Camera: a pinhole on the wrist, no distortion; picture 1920 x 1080 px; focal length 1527.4 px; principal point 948.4 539.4 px. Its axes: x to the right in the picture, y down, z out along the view. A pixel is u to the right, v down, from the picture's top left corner.
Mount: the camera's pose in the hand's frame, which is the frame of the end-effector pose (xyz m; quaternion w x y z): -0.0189 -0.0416 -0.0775 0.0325 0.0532 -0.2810 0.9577
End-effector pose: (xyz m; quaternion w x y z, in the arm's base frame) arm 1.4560 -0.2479 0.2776 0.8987 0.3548 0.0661 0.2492
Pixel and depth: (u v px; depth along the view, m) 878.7 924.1 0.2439
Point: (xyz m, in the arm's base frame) 1.5798 -0.4412 0.1949
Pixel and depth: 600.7 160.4 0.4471
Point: 1.7478 -0.5125 0.4092
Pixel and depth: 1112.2 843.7 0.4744
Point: 1.6549 -0.6680 0.2263
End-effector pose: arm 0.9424 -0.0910 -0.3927 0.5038 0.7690 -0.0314 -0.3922
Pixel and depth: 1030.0 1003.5 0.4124
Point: 0.6730 -0.0542 -0.7155
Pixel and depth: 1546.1 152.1 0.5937
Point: 0.3997 -0.2919 -0.5671
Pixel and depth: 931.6 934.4 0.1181
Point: 0.8865 -0.0255 -0.4925
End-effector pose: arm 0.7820 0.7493 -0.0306 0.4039 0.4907 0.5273 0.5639
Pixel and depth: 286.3 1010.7 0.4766
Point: 0.9277 1.0497 -0.4379
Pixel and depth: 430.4 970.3 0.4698
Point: 0.9453 1.0043 -0.4268
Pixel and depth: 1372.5 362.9 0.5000
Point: 1.1673 0.7502 -0.3163
